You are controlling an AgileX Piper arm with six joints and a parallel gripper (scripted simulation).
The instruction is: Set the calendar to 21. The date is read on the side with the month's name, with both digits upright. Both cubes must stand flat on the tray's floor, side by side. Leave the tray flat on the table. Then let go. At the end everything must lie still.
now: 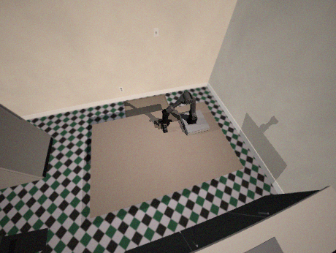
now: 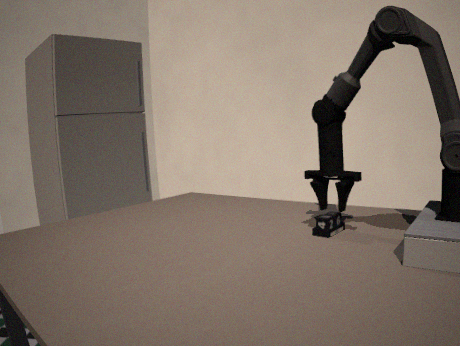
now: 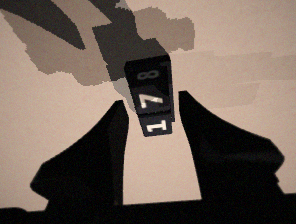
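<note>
Now: the dark calendar tray 5 cm below my hand and 2 cm to the left of it. The rest, counted from my hand: dark number cube 3 cm to the left, 3 cm below.
</note>
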